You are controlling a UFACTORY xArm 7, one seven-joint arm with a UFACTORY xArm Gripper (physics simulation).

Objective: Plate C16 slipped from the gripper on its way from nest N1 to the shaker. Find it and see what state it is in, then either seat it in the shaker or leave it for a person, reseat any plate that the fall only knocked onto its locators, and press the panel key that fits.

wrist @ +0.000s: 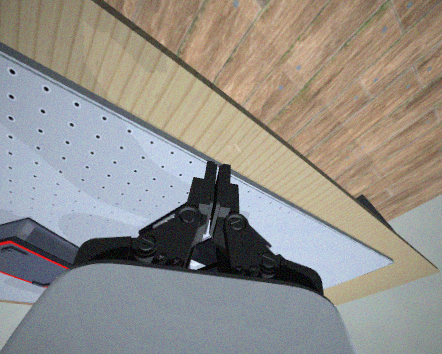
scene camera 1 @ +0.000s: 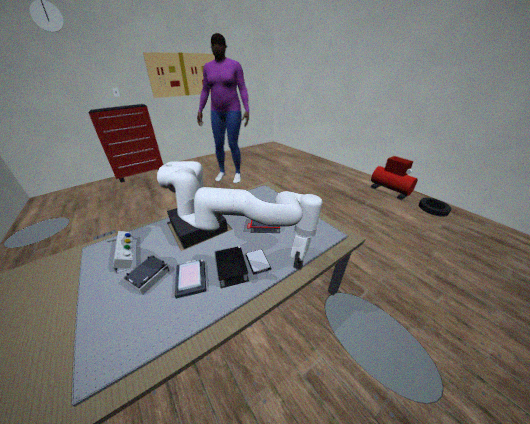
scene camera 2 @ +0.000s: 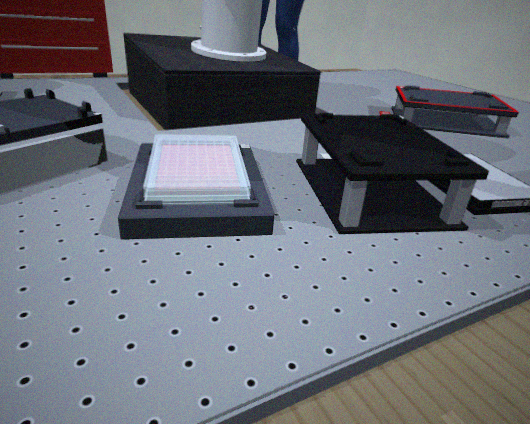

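Observation:
My gripper is shut and empty, above the board near the table's front right edge. A clear plate with pink wells lies on a low dark nest; whether it sits fully level is unclear. A raised black stand has an empty top with corner locators. A dark-topped grey box, possibly the shaker, bears no plate. The button panel has blue, yellow, green and white keys. No label reading C16 is legible.
A flat white-topped item lies right of the black stand. A red-edged stand is farther back, partly behind the arm in scene camera 1. The robot's black base stands behind. A person in purple stands beyond the table.

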